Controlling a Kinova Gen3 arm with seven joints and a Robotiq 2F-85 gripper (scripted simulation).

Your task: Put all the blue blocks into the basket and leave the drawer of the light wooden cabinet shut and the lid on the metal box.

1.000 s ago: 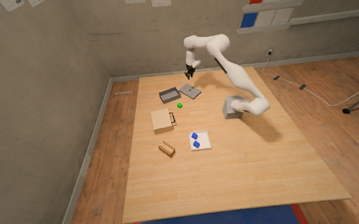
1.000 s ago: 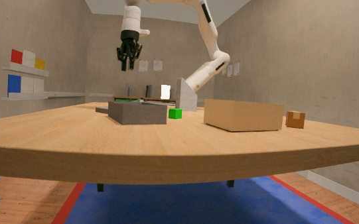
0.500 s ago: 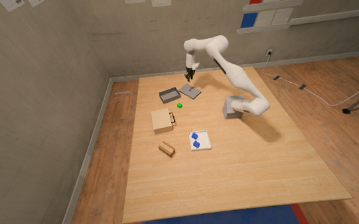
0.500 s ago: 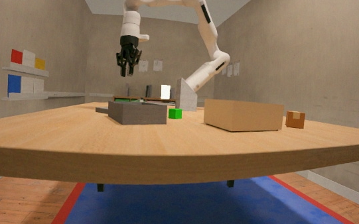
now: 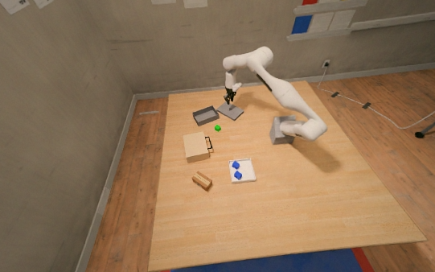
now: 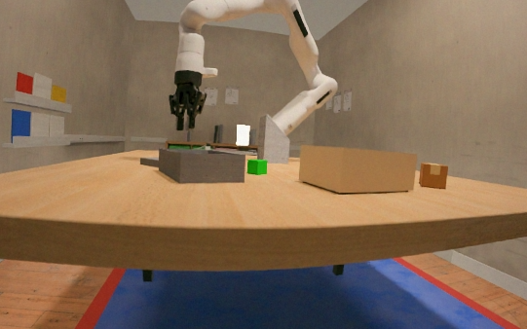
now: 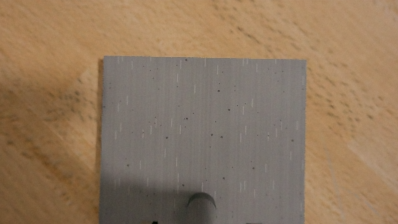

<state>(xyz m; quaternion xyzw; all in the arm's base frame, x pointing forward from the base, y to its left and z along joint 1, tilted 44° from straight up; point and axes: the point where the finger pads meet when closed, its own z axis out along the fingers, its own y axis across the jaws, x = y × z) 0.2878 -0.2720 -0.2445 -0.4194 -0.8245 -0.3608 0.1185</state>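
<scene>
Right now the grey lid is 10 cm below my hand. From my hand the other things lie so: metal box: 21 cm ahead, 9 cm below, 3 cm to the left; then green block: 17 cm to the left, 14 cm ahead, 10 cm below; then drawer: 32 cm to the left, 30 cm ahead, 8 cm below.
</scene>
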